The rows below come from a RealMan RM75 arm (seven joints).
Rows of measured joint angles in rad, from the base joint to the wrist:
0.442, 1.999, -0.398, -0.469, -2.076, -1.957, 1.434
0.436, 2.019, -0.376, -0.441, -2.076, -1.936, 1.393
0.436, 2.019, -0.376, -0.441, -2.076, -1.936, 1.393
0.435, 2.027, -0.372, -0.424, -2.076, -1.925, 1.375
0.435, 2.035, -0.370, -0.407, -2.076, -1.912, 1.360
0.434, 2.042, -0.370, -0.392, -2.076, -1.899, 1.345
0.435, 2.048, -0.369, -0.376, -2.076, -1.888, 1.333
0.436, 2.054, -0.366, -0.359, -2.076, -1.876, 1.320
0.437, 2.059, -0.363, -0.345, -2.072, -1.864, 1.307
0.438, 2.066, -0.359, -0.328, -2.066, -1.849, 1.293
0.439, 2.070, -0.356, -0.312, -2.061, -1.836, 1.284
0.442, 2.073, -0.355, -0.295, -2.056, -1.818, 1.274
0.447, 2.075, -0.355, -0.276, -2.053, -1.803, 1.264
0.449, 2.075, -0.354, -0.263, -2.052, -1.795, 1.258
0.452, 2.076, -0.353, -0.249, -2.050, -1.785, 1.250
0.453, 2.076, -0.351, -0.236, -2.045, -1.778, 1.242
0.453, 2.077, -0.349, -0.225, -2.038, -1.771, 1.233
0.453, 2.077, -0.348, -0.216, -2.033, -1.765, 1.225
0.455, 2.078, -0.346, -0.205, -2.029, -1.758, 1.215
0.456, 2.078, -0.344, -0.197, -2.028, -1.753, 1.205
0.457, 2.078, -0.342, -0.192, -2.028, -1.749, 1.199
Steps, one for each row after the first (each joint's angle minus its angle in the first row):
-0.006, 0.020, 0.022, 0.028, 0.000, 0.021, -0.041
-0.006, 0.020, 0.022, 0.028, 0.000, 0.021, -0.041
-0.007, 0.028, 0.026, 0.045, 0.000, 0.032, -0.059
-0.007, 0.036, 0.028, 0.062, 0.000, 0.045, -0.074
-0.008, 0.043, 0.028, 0.077, 0.000, 0.058, -0.089
-0.007, 0.049, 0.029, 0.093, 0.000, 0.069, -0.101
-0.006, 0.055, 0.032, 0.110, 0.000, 0.081, -0.114
-0.005, 0.060, 0.035, 0.124, 0.004, 0.093, -0.127
-0.004, 0.067, 0.039, 0.141, 0.010, 0.108, -0.141
-0.003, 0.071, 0.042, 0.157, 0.015, 0.121, -0.150
0.000, 0.074, 0.043, 0.174, 0.020, 0.139, -0.160
0.005, 0.076, 0.043, 0.193, 0.023, 0.154, -0.170
0.007, 0.076, 0.044, 0.206, 0.024, 0.162, -0.176
0.010, 0.077, 0.045, 0.220, 0.026, 0.172, -0.184
0.011, 0.077, 0.047, 0.233, 0.031, 0.179, -0.192
0.011, 0.078, 0.049, 0.244, 0.038, 0.186, -0.201
0.011, 0.078, 0.050, 0.253, 0.043, 0.192, -0.209
0.013, 0.079, 0.052, 0.264, 0.047, 0.199, -0.219
0.014, 0.079, 0.054, 0.272, 0.048, 0.204, -0.229
0.015, 0.079, 0.056, 0.277, 0.048, 0.208, -0.235

